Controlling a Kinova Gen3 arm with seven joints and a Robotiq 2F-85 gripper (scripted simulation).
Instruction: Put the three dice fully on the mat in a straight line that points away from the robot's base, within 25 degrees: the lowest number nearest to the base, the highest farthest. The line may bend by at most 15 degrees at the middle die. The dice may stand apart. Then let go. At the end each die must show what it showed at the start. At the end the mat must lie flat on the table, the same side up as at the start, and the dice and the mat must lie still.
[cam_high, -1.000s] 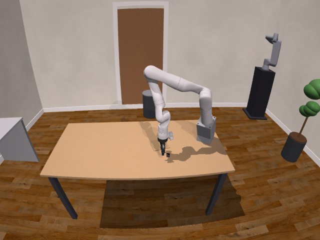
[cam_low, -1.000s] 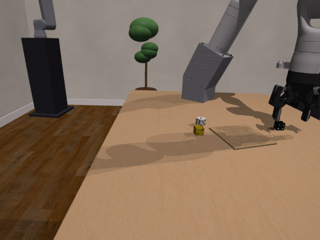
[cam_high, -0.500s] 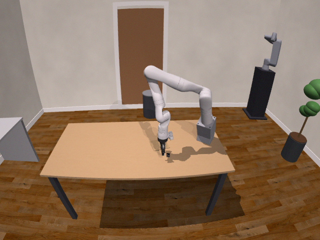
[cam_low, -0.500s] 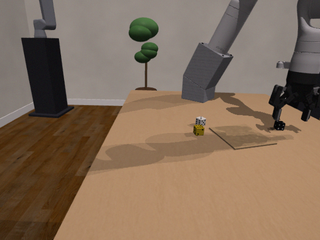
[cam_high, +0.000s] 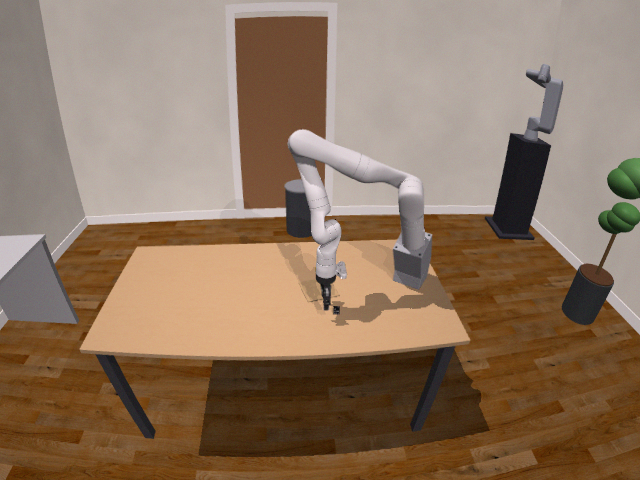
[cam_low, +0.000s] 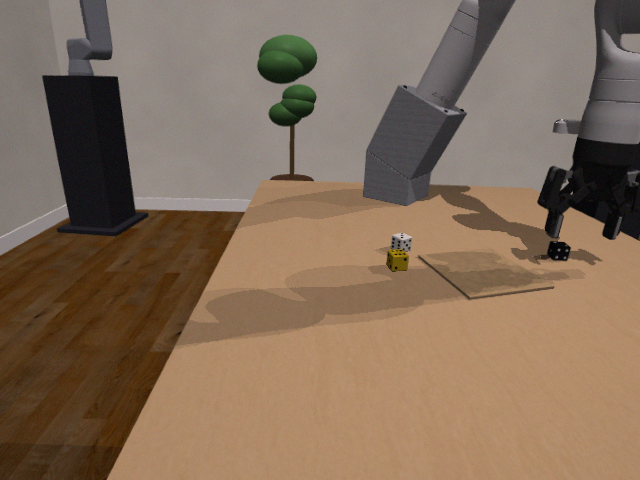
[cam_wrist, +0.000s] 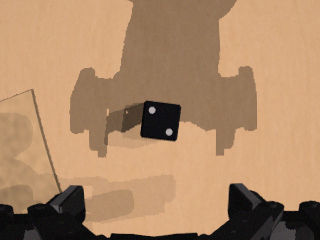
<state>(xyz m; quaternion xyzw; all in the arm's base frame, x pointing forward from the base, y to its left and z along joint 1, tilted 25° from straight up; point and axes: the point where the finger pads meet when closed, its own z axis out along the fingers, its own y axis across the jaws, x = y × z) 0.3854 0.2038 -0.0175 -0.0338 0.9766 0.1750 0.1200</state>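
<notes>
Right now the black die is 50 mm below my hand and 50 mm behind it. Round my hand: white die (260 mm to the right, 50 mm below, 40 mm behind); then yellow die (280 mm to the right, 50 mm below, 40 mm ahead); then tan mat (150 mm to the right, 60 mm below, 30 mm ahead).
</notes>
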